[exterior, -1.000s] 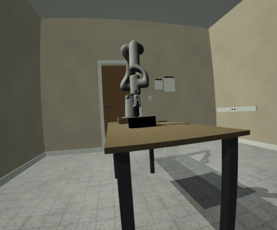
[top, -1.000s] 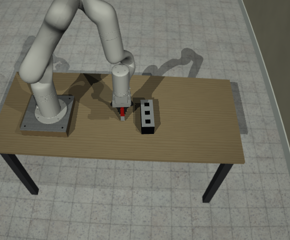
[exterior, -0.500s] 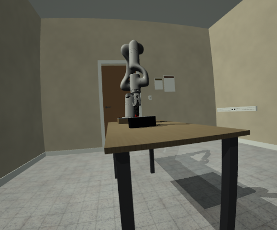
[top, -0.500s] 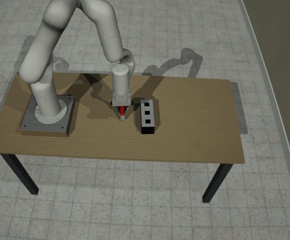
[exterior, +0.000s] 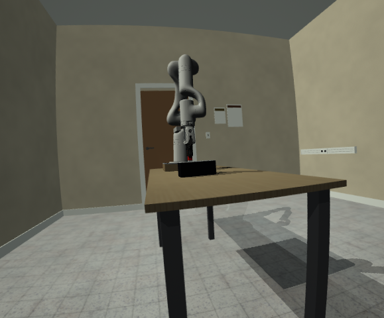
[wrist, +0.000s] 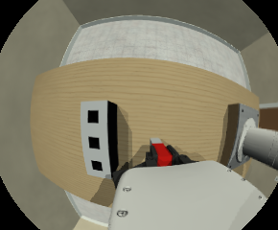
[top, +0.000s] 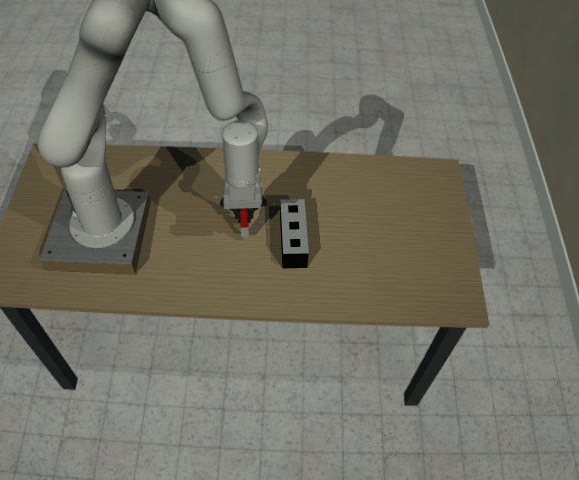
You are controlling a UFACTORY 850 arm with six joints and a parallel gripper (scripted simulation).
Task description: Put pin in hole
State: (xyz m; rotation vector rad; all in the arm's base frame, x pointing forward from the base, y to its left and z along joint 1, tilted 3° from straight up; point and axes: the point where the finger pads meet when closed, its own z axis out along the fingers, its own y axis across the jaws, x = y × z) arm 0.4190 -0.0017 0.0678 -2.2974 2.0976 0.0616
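My gripper is now 14 cm short of the black block, 9 cm above it and 1 cm to the right of it. From my hand the other things lie so: pin (1 cm below).
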